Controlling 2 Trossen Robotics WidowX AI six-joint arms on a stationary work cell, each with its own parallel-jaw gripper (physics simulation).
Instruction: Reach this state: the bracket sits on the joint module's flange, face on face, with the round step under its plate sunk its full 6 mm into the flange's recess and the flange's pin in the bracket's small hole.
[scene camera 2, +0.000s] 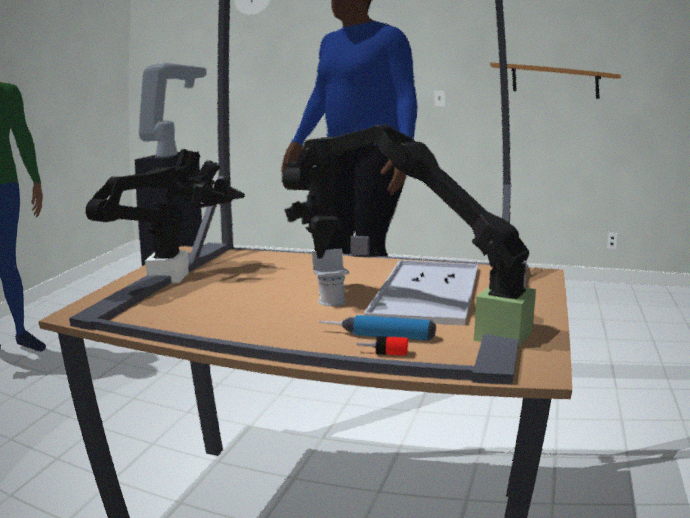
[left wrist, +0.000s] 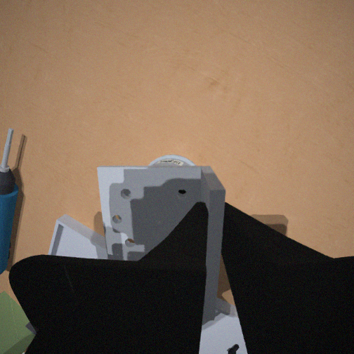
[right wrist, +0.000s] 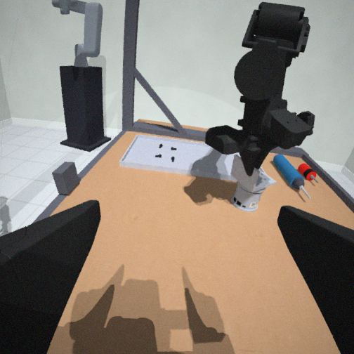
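Seen in the pictures: left gripper, between the fingertips: (scene camera 2: 319, 258); right gripper, between the fingertips: (scene camera 2: 238, 197); left arm's base, origin of its link: (scene camera 2: 507, 292); right arm's base, origin of its link: (scene camera 2: 166, 255).
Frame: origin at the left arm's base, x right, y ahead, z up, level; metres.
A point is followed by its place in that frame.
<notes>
The grey L-shaped bracket (scene camera 2: 328, 260) {x 0.038, y 0.458, z -0.005 m} (left wrist: 157, 212) (right wrist: 242, 168) has its holed plate over the top of the white joint module (scene camera 2: 332, 291) {x -0.009, y 0.417, z -0.060 m} (left wrist: 171, 161) (right wrist: 246, 198), which stands upright on the table. My left gripper (scene camera 2: 324, 253) {x 0.026, y 0.475, z 0.001 m} (left wrist: 209, 210) (right wrist: 250, 174) is shut on the bracket's upright wall, pointing down. The plate is at the module's top; it hides the flange, recess and pin, so whether the faces meet or the step is sunk cannot be told. My right gripper (scene camera 2: 240, 195) {x 0.076, y 0.772, z 0.115 m} (right wrist: 192, 212) is open and empty, far to the left in the scene view.
A grey tray (scene camera 2: 423, 301) {x 0.108, y 0.246, z -0.090 m} (left wrist: 77, 237) (right wrist: 150, 165) with several small dark screws lies behind the module. A blue screwdriver (scene camera 2: 392, 327) {x -0.122, y 0.198, z -0.066 m} (left wrist: 6, 225) (right wrist: 288, 171) and a red-and-black one (scene camera 2: 395, 346) {x -0.191, y 0.152, z -0.071 m} (right wrist: 306, 171) lie nearby. Dark rails (scene camera 2: 278, 352) {x -0.318, y 0.326, z -0.075 m} edge the table.
</notes>
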